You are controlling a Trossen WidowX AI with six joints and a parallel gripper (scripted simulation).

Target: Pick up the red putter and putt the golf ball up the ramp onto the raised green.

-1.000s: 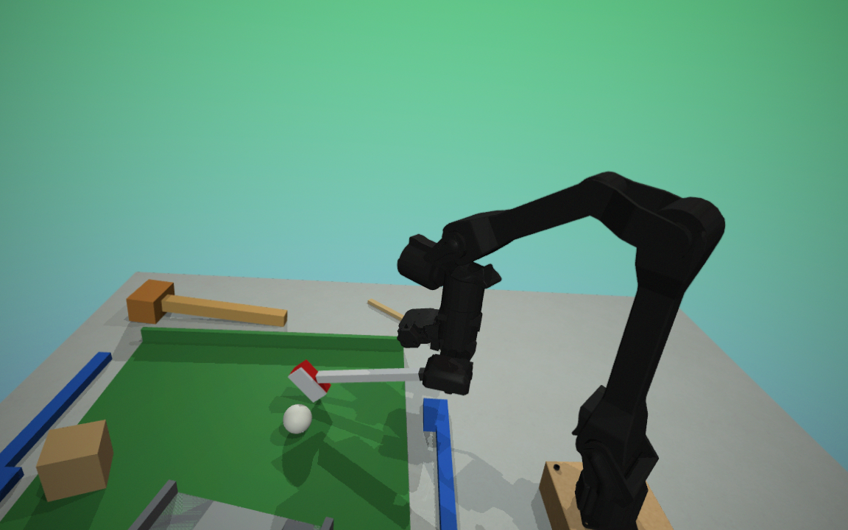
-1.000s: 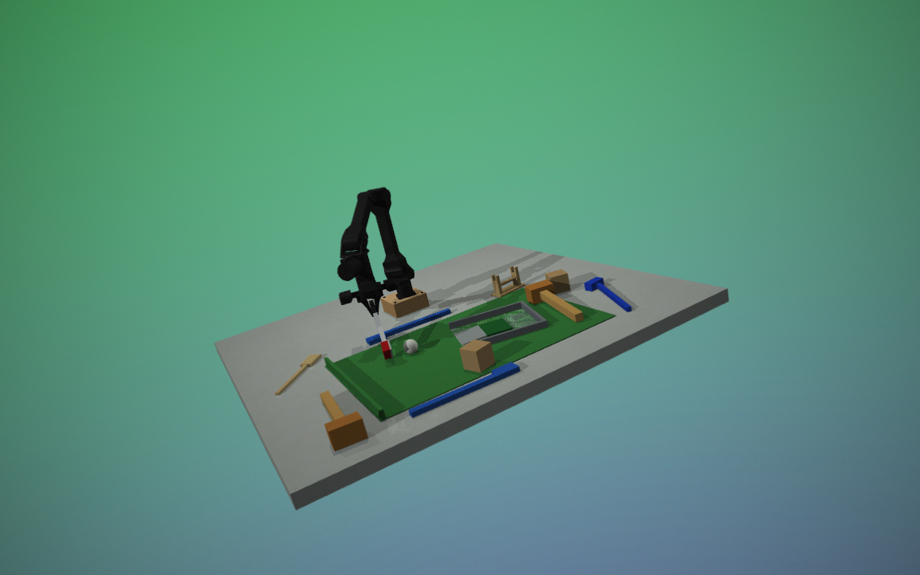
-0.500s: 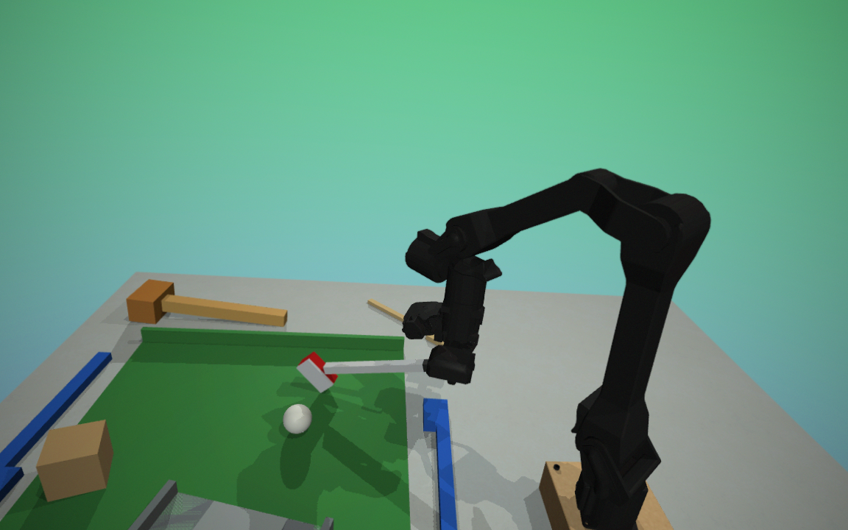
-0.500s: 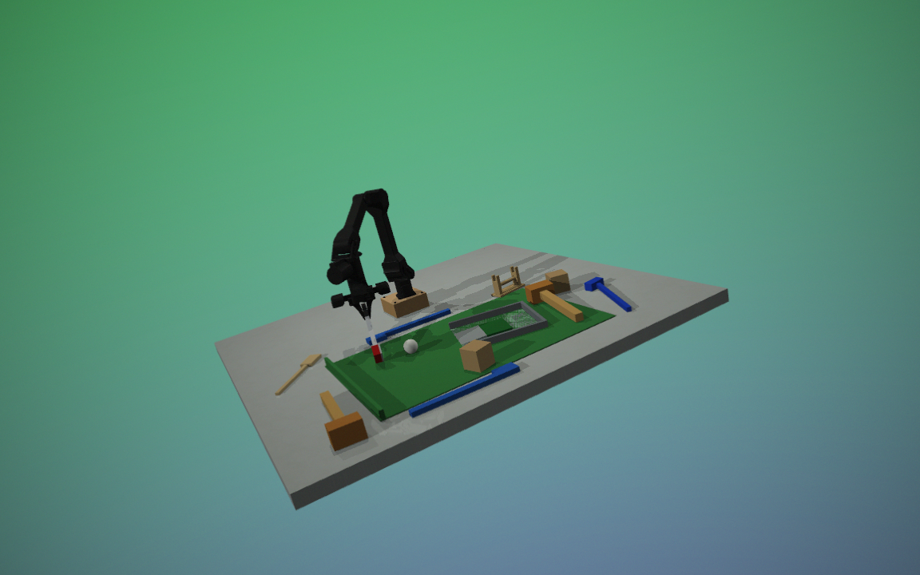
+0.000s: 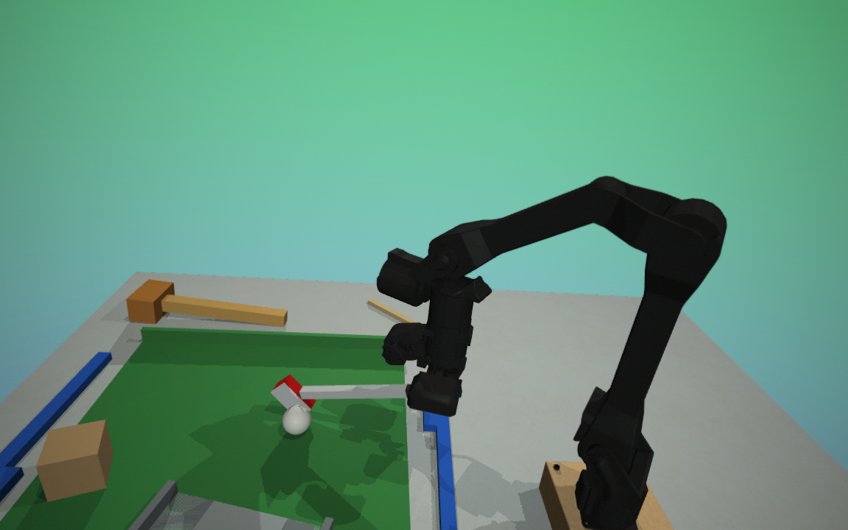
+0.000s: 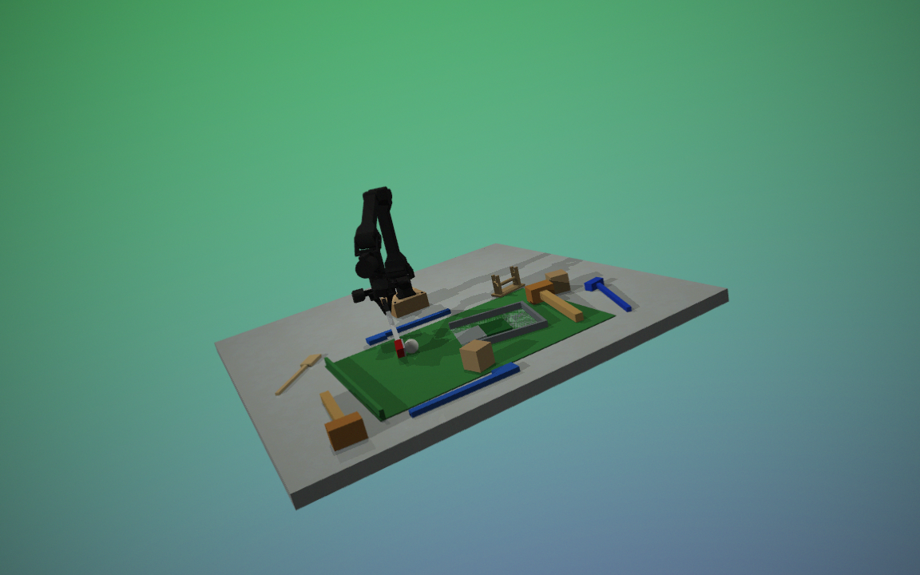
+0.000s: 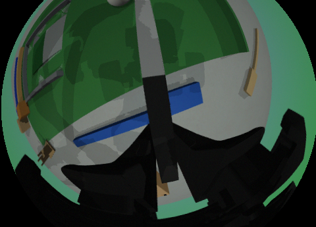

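Right now the red putter is 12 cm ahead of my gripper tip. From my gripper tip the other things lie so: green mat (25 cm ahead, 17 cm to the left, 7 cm below); then white golf ball (21 cm ahead, 5 cm below, 2 cm to the left); then green back wall (32 cm ahead, 18 cm to the right, 6 cm below).
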